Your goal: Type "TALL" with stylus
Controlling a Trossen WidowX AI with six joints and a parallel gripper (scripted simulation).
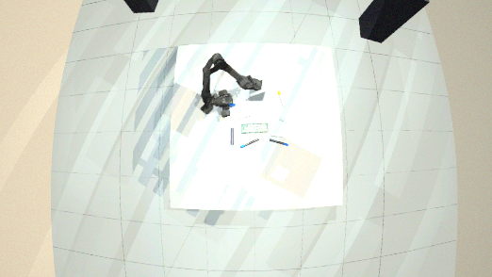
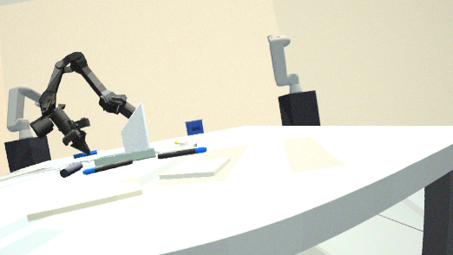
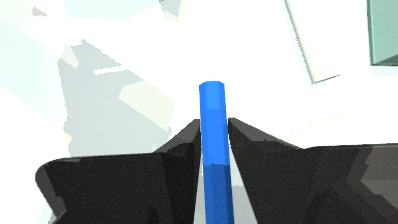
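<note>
Right now my gripper tip is 27 cm to the right of the flat pad, 3 cm above it and 1 cm past it. The rest, counted from my gripper tip: black marker: 22 cm ahead, 4 cm to the left, 2 cm below; then yellow-tipped stick: 35 cm to the left, 12 cm behind, 3 cm below; then blue stylus: 1 cm to the left.
</note>
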